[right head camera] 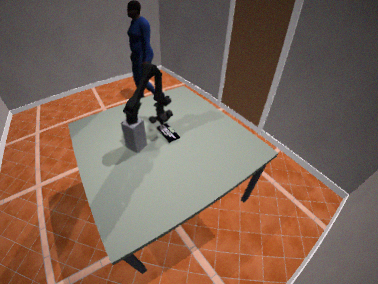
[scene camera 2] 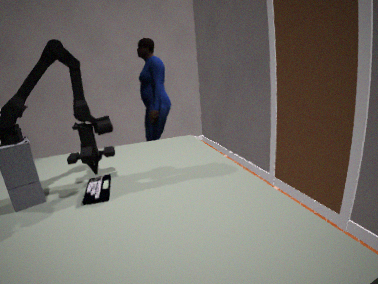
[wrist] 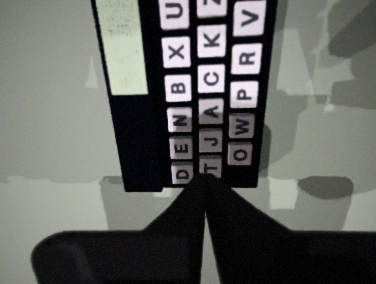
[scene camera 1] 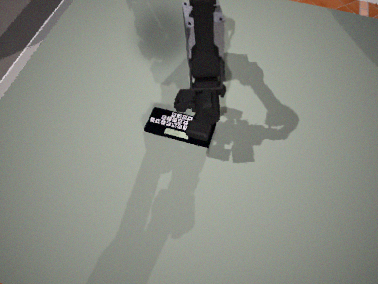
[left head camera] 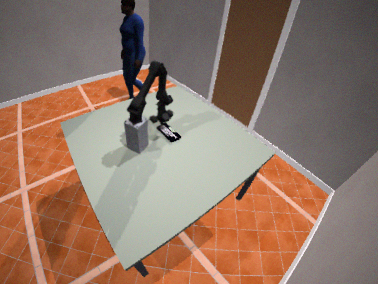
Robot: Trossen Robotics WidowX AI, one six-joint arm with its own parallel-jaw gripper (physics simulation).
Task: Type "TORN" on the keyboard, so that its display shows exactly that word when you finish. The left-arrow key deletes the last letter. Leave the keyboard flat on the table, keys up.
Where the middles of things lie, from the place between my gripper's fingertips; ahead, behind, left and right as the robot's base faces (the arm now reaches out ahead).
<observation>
My hand is 1 cm short of the black keyboard (scene camera 1: pixel 170 124), 8 cm to the left of it and 2 cm above it.
</observation>
